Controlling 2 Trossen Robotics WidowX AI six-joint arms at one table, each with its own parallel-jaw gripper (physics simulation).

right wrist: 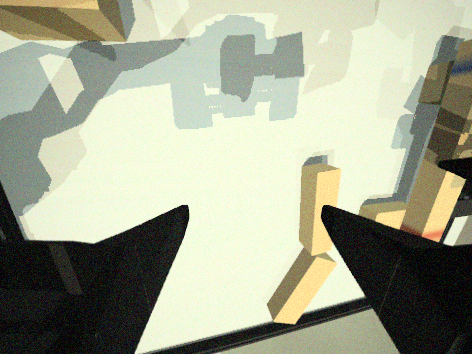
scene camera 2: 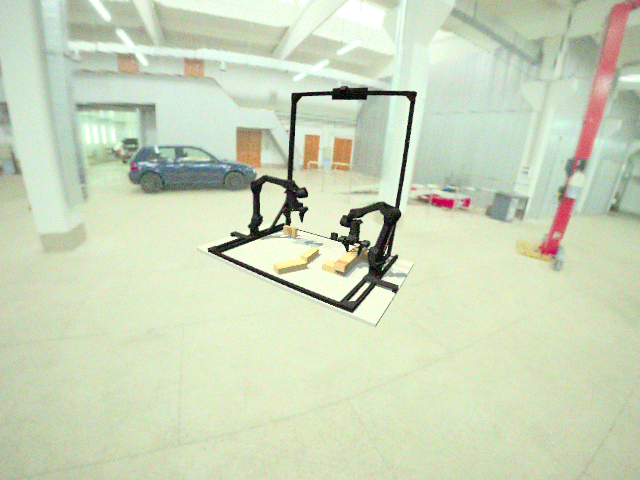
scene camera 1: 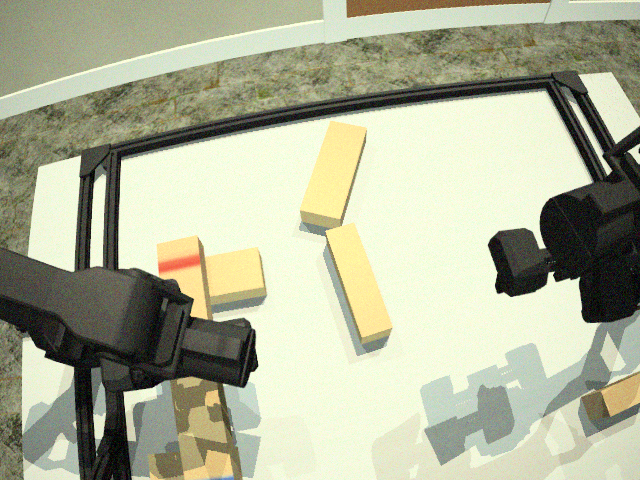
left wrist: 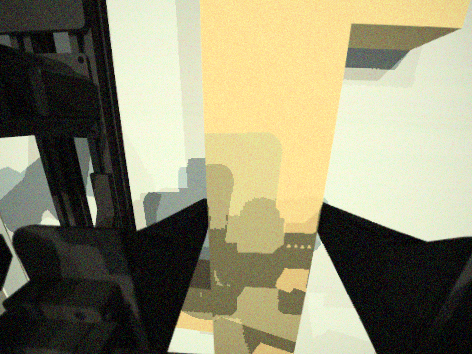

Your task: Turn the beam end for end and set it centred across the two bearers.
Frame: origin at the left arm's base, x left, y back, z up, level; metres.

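Seen in the pictures: left gripper, fingertip midpoint: point(right wrist: 452, 162) point(scene camera 2: 352, 255) point(left wrist: 261, 206); right gripper, fingertip midpoint: point(right wrist: 254, 211) point(scene camera 2: 296, 223); left arm's base, origin of the base link: point(scene camera 2: 374, 274) point(left wrist: 62, 98); right arm's base, origin of the base link: point(scene camera 2: 254, 235).
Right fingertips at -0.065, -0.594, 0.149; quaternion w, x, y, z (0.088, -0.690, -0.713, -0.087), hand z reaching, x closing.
Pixels of each thing's top centre, then the offset from my right fingertips to it, as dx, dy, dz.
- long wooden beam, middle of its top: point(left wrist: 262, 221) point(scene camera 1: 191, 369) point(right wrist: 462, 162) point(scene camera 2: 353, 253) -0.002, +0.422, -0.092
- block, middle of its top: point(scene camera 1: 635, 390) point(scene camera 2: 290, 227) -0.162, -0.167, -0.105
The long wooden beam point(scene camera 1: 196, 297) point(scene camera 2: 347, 261) point(left wrist: 270, 100) point(right wrist: 442, 200) has a red band near its far end in scene camera 1 and a blue band near its near end. My left gripper point(left wrist: 261, 206) point(scene camera 2: 352, 248) is shut on it around the middle. One bearer point(scene camera 1: 235, 273) point(scene camera 2: 328, 265) point(right wrist: 387, 217) juts out to the right from under the red-banded part in scene camera 1. The other bearer point(scene camera 1: 162, 465) juts out left by the blue end. Whether the beam touches them I cannot tell. My right gripper point(right wrist: 254, 211) point(scene camera 2: 299, 214) is open, empty, above the table.
Two loose wooden blocks, a wider one point(scene camera 1: 333, 173) point(scene camera 2: 290, 265) point(right wrist: 302, 290) and a narrower one point(scene camera 1: 358, 284) point(scene camera 2: 310, 254) point(right wrist: 320, 210), lie nearly end to end mid-table. Another block point(scene camera 1: 620, 400) point(right wrist: 65, 22) lies at the lower right in scene camera 1. A black frame point(scene camera 1: 330, 107) borders the table.
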